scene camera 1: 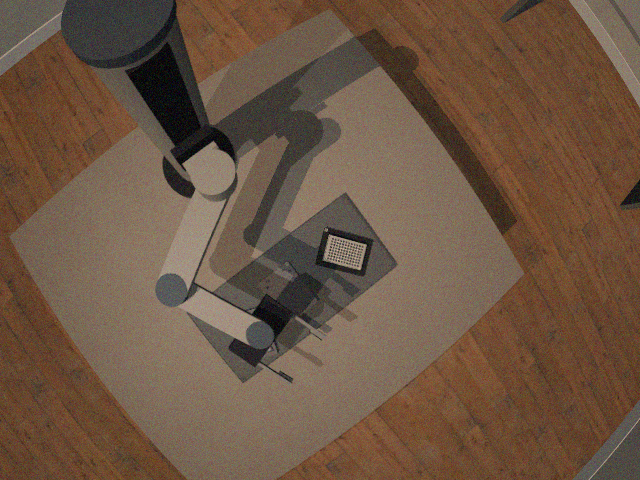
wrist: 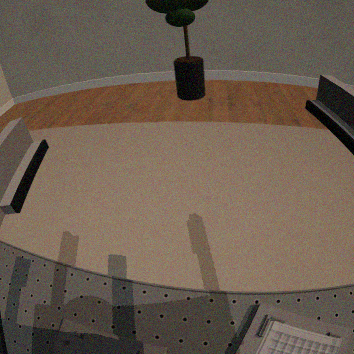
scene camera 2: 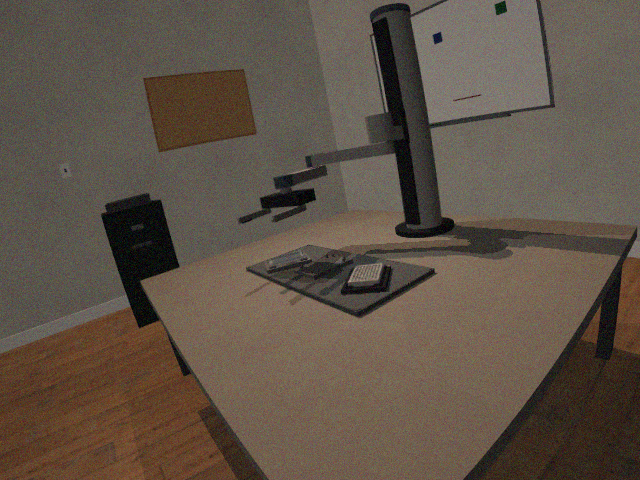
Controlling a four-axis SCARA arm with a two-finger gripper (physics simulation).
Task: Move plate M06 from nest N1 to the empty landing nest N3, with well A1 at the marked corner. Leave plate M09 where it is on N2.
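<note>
A white well plate [scene camera 1: 346,252] [scene camera 2: 368,274] sits in a black nest [scene camera 1: 319,259] [scene camera 2: 388,281] at one end of the dark board. A clear plate [scene camera 2: 289,259] [wrist: 302,342] sits in a grey nest [wrist: 300,316] at the other end, mostly hidden under the arm in the overhead view. An empty grey nest [scene camera 1: 273,283] [scene camera 2: 323,267] lies between them, largely in shadow. Plate names and the marked corner cannot be read. My gripper [scene camera 1: 307,359] [scene camera 2: 257,220] [wrist: 179,99] is open and empty, high above the board, with its fingers reaching past the board's edge.
The perforated board [scene camera 1: 382,260] [scene camera 2: 408,279] [wrist: 320,301] lies on the beige table [scene camera 1: 439,258] [scene camera 2: 361,387] [wrist: 175,175]. The arm's column [scene camera 1: 149,87] [scene camera 2: 413,155] stands behind it. Arm shadows cross the board. A potted plant [wrist: 190,77] stands beyond the table.
</note>
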